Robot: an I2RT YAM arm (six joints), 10 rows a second.
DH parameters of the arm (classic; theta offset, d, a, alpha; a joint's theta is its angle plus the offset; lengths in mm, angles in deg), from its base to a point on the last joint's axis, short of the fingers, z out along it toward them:
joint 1: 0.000 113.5 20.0 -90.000
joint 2: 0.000 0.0 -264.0 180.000
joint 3: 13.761 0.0 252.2 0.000
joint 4: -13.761 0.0 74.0 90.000
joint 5: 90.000 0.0 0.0 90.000
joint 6: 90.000 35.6 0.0 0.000
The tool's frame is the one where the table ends.
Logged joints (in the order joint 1, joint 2, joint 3, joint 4, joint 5, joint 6), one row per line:
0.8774 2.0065 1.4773 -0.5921 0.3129 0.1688
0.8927 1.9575 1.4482 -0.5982 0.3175 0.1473
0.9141 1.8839 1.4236 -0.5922 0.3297 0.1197
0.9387 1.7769 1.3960 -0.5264 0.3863 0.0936
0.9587 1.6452 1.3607 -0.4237 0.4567 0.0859
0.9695 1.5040 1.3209 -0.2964 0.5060 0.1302
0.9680 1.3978 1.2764 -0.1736 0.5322 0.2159
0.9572 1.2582 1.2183 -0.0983 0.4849 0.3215
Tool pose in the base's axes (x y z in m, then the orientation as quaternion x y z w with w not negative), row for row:
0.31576 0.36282 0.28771 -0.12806 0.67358 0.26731 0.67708
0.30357 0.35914 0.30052 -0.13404 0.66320 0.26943 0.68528
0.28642 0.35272 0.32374 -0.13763 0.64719 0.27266 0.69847
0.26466 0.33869 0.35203 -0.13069 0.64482 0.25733 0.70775
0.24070 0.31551 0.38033 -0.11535 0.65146 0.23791 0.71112
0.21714 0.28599 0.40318 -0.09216 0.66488 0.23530 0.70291
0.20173 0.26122 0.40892 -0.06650 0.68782 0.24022 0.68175
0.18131 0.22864 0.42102 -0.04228 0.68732 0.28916 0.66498
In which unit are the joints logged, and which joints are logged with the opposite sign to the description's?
The joints are logged in radians. Opposite sign: joint 4.
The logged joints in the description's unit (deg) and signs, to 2 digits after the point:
50.27 114.96 84.64 33.92 17.93 9.67
51.15 112.16 82.98 34.27 18.19 8.44
52.37 107.94 81.57 33.93 18.89 6.86
53.78 101.81 79.98 30.16 22.13 5.36
54.93 94.26 77.96 24.28 26.17 4.92
55.55 86.17 75.68 16.98 28.99 7.46
55.46 80.09 73.13 9.95 30.49 12.37
54.84 72.09 69.80 5.63 27.78 18.42

